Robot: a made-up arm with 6 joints. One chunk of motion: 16 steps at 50 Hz.
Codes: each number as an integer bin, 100 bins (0 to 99) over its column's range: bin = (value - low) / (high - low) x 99, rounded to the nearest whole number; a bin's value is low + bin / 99 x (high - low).
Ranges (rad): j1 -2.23..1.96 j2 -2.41..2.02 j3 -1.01..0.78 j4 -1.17..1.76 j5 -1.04..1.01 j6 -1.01..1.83
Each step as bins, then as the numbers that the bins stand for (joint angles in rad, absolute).
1 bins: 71 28 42 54 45 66
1 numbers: 0.7749 -1.1571 -0.2506 0.4282 -0.1082 0.8833
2 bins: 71 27 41 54 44 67
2 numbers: 0.7749 -1.2018 -0.2687 0.4282 -0.1289 0.9120
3 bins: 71 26 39 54 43 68
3 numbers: 0.7749 -1.2466 -0.3048 0.4282 -0.1496 0.9407
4 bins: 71 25 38 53 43 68
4 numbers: 0.7749 -1.2913 -0.3229 0.3986 -0.1496 0.9407
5 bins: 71 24 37 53 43 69
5 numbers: 0.7749 -1.3361 -0.3410 0.3986 -0.1496 0.9694
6 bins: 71 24 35 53 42 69
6 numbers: 0.7749 -1.3361 -0.3772 0.3986 -0.1703 0.9694
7 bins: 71 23 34 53 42 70
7 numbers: 0.7749 -1.3808 -0.3953 0.3986 -0.1703 0.9981
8 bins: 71 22 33 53 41 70
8 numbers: 0.7749 -1.4256 -0.4133 0.3986 -0.1910 0.9981
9 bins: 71 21 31 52 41 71
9 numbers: 0.7749 -1.4703 -0.4495 0.3690 -0.1910 1.0268
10 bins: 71 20 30 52 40 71
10 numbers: 0.7749 -1.5151 -0.4676 0.3690 -0.2117 1.0268
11 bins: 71 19 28 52 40 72
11 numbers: 0.7749 -1.5598 -0.5037 0.3690 -0.2117 1.0555
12 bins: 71 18 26 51 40 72
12 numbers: 0.7749 -1.6045 -0.5399 0.3394 -0.2117 1.0555
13 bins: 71 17 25 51 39 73
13 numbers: 0.7749 -1.6493 -0.5580 0.3394 -0.2324 1.0841
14 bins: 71 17 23 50 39 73
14 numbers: 0.7749 -1.6493 -0.5941 0.3098 -0.2324 1.0841
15 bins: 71 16 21 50 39 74
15 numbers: 0.7749 -1.6940 -0.6303 0.3098 -0.2324 1.1128
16 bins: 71 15 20 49 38 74
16 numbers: 0.7749 -1.7388 -0.6484 0.2802 -0.2531 1.1128
